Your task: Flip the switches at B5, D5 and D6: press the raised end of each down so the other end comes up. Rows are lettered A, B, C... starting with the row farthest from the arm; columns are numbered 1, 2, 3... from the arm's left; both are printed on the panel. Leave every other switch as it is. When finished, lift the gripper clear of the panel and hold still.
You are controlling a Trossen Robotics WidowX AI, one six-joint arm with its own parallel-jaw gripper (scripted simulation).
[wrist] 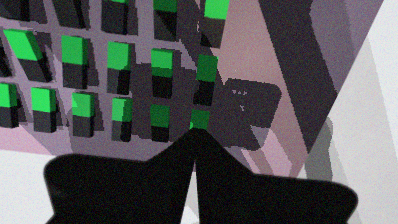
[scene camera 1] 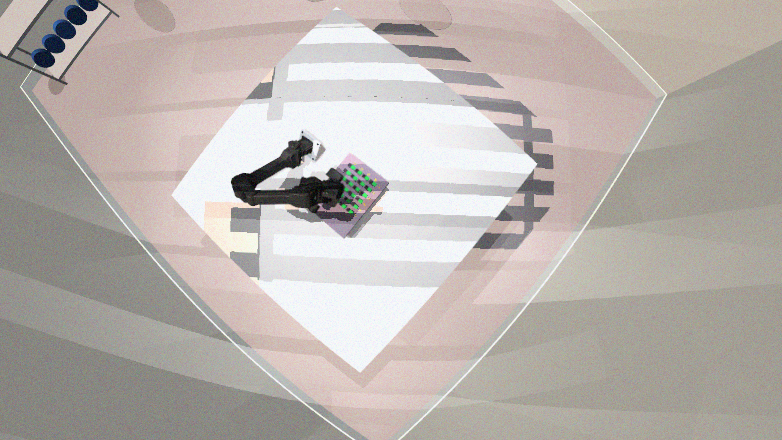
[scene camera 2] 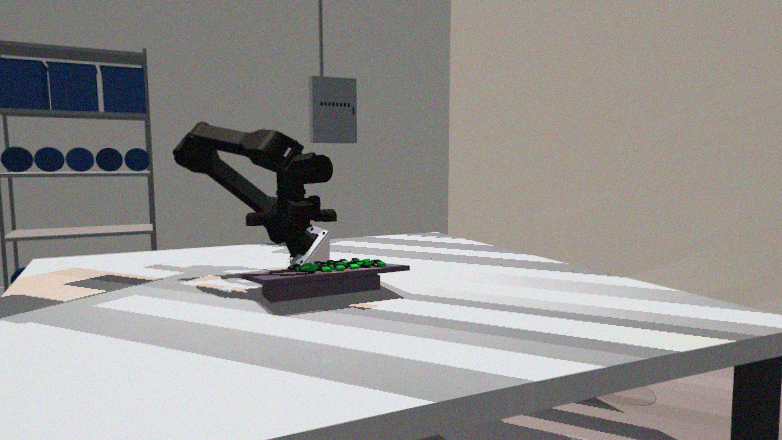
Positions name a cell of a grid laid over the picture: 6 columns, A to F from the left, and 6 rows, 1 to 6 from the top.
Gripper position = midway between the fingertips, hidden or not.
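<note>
My gripper (scene camera 2: C4) is closed and it's holding nothing. The wrist view has my gripper (wrist: C4) too, and there's a rocker switch (wrist: D2) in that one as well.
</note>
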